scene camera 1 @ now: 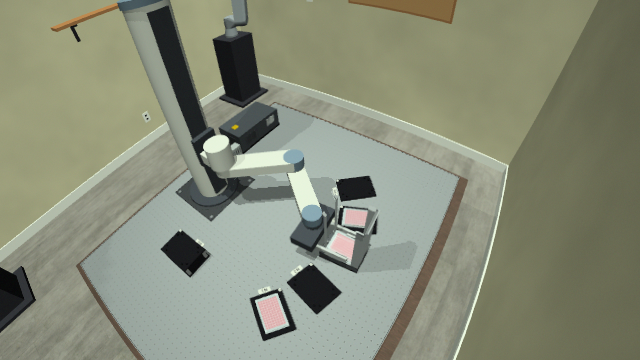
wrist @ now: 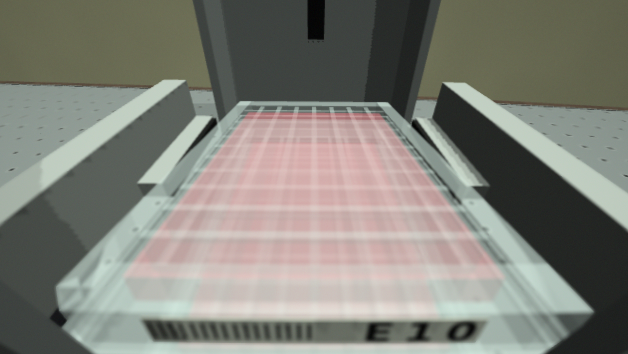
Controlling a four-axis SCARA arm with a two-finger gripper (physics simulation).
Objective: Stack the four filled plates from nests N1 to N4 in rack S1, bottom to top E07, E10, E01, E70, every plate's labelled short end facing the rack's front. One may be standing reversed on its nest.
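Frame: origin at the arm's base, x left, y ahead, z down, level; millimetres.
Seen in the pictures: gripper, fingertip midpoint: [scene camera 1: 353, 247] [wrist: 314, 105]; arm's base at its link origin: [scene camera 1: 214, 187].
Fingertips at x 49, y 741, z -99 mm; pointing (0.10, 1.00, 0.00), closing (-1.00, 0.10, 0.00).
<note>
Pixels of each thing's top centre, then the offset from my fingertips to it. "spot": a spot on its surface instead.
- clear plate at its top centre: [wrist: 314, 125] [scene camera 1: 346, 244] dx -2, dy -24, dz -3 mm
- label E10 at a spot on its surface: [wrist: 422, 332] spot: dx -25, dy -84, dz +2 mm
- rack at its top centre: [scene camera 1: 349, 211] dx -4, dy -31, dz -206 mm
- black nest at its top centre: [scene camera 1: 313, 286] dx -180, dy -50, dz +64 mm
- bare nest at its top centre: [scene camera 1: 356, 185] dx +314, dy -160, dz +64 mm
- black block at its top centre: [scene camera 1: 181, 247] dx -381, dy -548, dz +16 mm
My gripper [scene camera 1: 354, 248] [wrist: 314, 105] is shut on a clear plate [scene camera 1: 343, 245] [wrist: 314, 200] with pink wells, its fingers along the long sides. The label E10 [wrist: 422, 332] shows on the plate's short end nearest the wrist camera. That end looks slightly raised against the fingers. The held plate is low between the walls and posts of the rack [scene camera 1: 370, 222] [wrist: 295, 65]. Another pink layer shows blurred through it; its label is hidden. A filled plate [scene camera 1: 272, 312] sits in a nest at the front, another filled plate [scene camera 1: 355, 218] in the nest behind the rack.
A black nest [scene camera 1: 314, 288] without a plate lies between the front filled nest and the rack. Another bare nest [scene camera 1: 356, 188] lies at the back. A black block [scene camera 1: 185, 252] stands at left. The rack's upright posts [scene camera 1: 337, 212] stand close to the gripper.
</note>
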